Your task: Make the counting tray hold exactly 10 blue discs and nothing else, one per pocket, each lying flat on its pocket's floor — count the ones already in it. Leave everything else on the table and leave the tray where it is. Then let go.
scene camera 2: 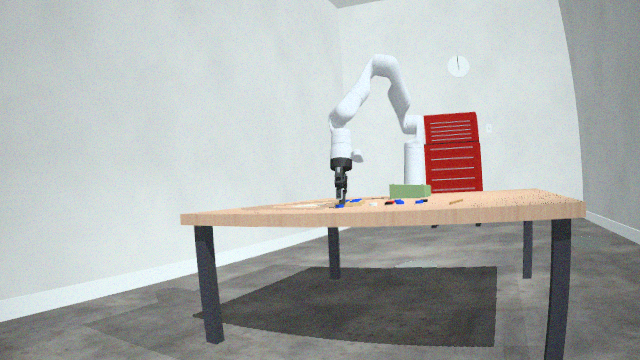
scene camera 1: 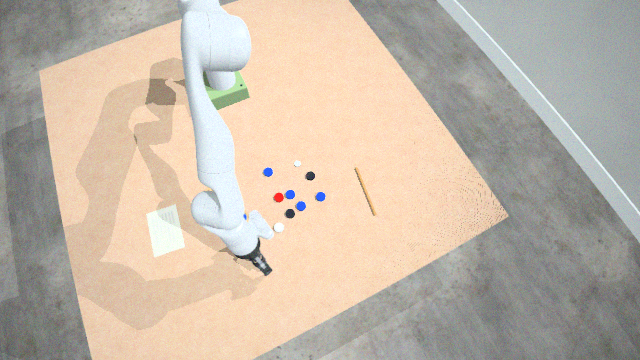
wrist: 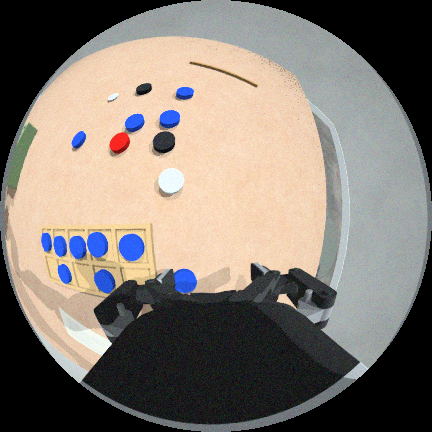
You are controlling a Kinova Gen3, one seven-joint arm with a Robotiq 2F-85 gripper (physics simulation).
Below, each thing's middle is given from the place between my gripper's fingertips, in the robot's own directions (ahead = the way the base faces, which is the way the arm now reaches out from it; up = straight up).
Scene:
I see the wooden counting tray (wrist: 82, 270) 17 cm behind my hand, 2 cm to the right of it and 1 cm below it. Also, from my hand: paper sheet (scene camera 1: 165, 231) 22 cm behind, 21 cm to the right, 2 cm below.

